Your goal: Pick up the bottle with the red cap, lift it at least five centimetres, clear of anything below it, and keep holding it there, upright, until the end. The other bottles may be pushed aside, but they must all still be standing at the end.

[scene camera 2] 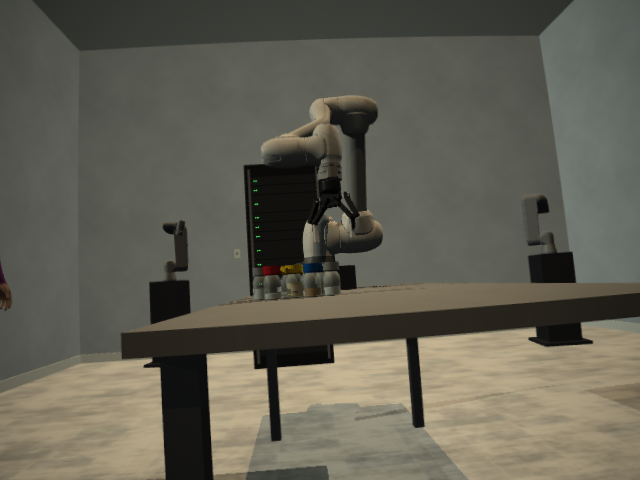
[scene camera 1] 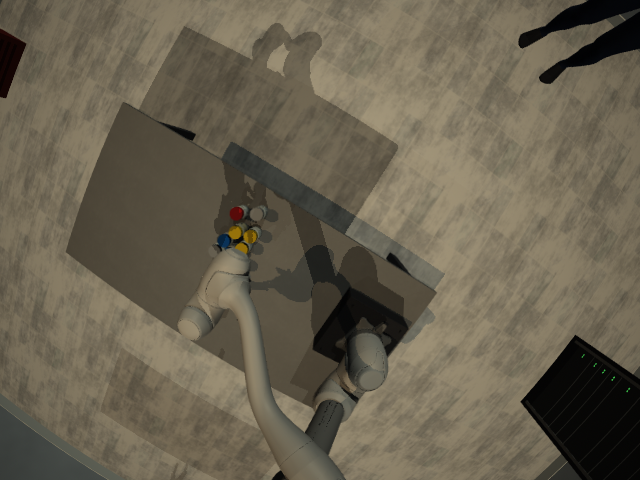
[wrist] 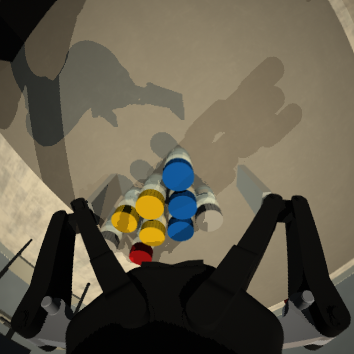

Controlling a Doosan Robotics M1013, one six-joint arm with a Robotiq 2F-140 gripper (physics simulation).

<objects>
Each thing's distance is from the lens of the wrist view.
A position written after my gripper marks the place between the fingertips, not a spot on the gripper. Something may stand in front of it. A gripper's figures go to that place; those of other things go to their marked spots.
my gripper (wrist: pixel 176 179): 19 cm
yellow-capped bottle (wrist: pixel 152 232): 35 cm
</objects>
